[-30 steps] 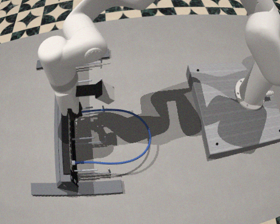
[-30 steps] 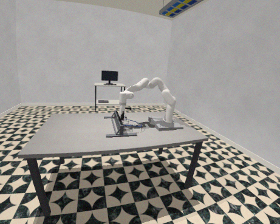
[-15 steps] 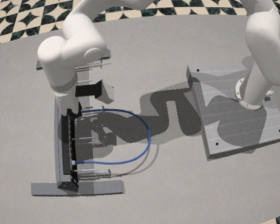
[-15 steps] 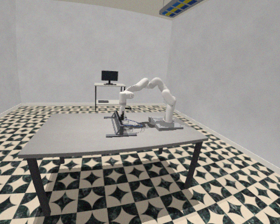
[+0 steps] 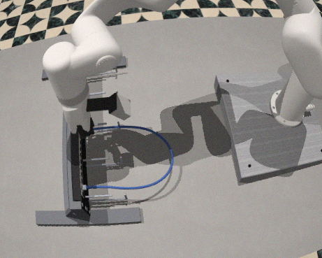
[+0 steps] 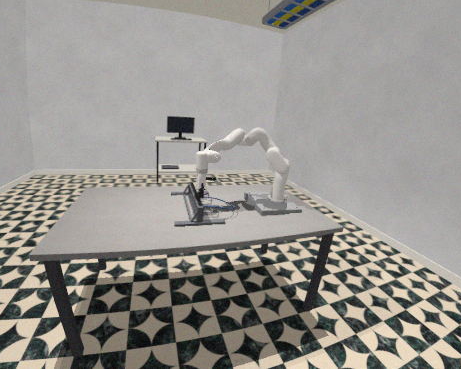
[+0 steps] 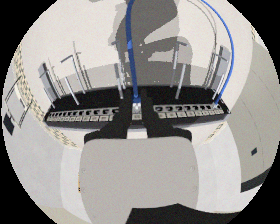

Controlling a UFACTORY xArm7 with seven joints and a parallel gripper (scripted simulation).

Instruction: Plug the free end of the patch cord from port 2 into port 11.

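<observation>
Right now the free-end plug is 2 cm ahead of my hand and 1 cm below it.
</observation>
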